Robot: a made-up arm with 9 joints.
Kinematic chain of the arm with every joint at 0, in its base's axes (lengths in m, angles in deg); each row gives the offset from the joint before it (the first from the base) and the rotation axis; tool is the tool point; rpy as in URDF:
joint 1: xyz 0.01 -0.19 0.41 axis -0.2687 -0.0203 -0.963
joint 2: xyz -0.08 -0.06 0 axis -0.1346 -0.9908 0.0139
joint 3: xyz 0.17 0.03 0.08 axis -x
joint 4: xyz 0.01 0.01 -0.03 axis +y
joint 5: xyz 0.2 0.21 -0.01 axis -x
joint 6: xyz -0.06 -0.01 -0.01 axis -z
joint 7: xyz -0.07 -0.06 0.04 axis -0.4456 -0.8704 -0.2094
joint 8: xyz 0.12 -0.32 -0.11 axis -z
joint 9: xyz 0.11 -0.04 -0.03 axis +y
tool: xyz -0.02 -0.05 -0.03 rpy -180 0 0
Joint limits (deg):
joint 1: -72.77..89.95
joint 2: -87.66..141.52
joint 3: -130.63..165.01
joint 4: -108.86..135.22
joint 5: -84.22..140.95
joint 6: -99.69..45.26
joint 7: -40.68..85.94
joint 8: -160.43..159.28
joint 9: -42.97..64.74
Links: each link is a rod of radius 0.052 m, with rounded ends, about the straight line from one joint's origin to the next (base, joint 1, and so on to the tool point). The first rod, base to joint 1, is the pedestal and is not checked.
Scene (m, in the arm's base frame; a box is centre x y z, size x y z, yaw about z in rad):
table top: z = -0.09
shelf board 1: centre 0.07 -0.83 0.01 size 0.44 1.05 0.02 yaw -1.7
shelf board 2: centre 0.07 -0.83 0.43 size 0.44 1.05 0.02 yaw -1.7
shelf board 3: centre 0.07 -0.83 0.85 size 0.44 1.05 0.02 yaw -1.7
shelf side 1: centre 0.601 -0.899 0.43 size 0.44 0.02 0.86 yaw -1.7
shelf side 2: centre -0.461 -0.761 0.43 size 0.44 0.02 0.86 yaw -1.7
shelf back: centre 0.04 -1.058 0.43 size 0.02 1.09 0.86 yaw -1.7
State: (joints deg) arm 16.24 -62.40 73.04 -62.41 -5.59 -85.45 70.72 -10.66 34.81
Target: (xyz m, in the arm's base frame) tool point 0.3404 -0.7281 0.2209
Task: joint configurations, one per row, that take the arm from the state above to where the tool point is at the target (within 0.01 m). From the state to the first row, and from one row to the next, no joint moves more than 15 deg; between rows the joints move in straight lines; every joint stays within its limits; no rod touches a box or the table.
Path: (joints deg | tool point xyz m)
1: 27.99 -62.90 65.03 -55.57 -11.39 -81.42 72.39 -7.78 34.68 | 0.5685 0.0727 0.2875
2: 39.74 -63.40 57.02 -48.74 -17.19 -77.39 74.06 -4.91 34.55 | 0.6301 -0.2247 0.2620
3: 51.50 -63.90 49.01 -41.90 -22.99 -73.37 75.73 -2.03 34.42 | 0.5461 -0.5148 0.2414
4: 63.25 -64.40 41.00 -35.06 -28.79 -69.34 77.39 0.85 34.29 | 0.3404 -0.7281 0.2209

